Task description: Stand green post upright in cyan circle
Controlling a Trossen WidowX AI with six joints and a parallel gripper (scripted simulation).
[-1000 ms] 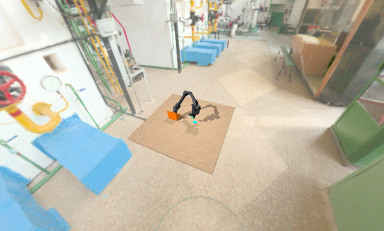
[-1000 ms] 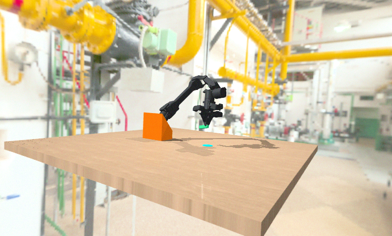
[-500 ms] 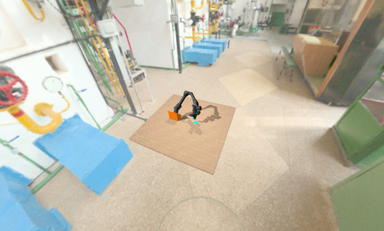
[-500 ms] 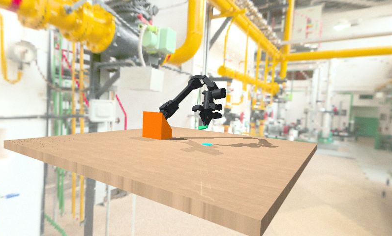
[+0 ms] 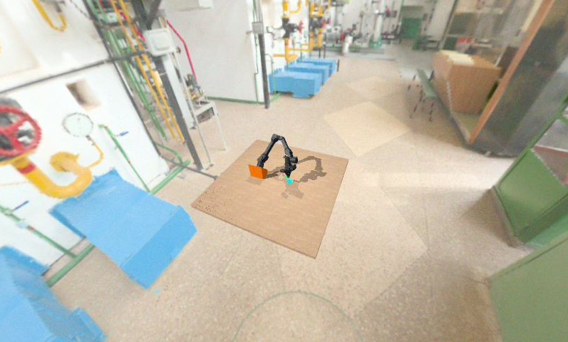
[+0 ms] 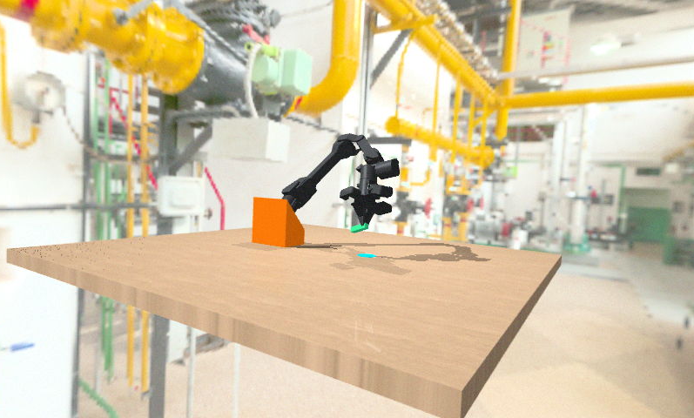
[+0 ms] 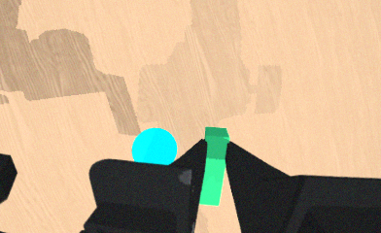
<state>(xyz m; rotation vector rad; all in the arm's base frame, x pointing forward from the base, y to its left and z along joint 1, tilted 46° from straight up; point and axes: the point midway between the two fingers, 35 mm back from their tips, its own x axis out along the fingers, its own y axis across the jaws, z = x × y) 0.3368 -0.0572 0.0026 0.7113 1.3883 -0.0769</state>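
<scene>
Right now my gripper tip is 100 mm above the cyan circle, 50 mm to the right of it and 10 mm past it. Round my gripper tip: green post 20 mm behind, 10 mm to the left, 10 mm below.
</scene>
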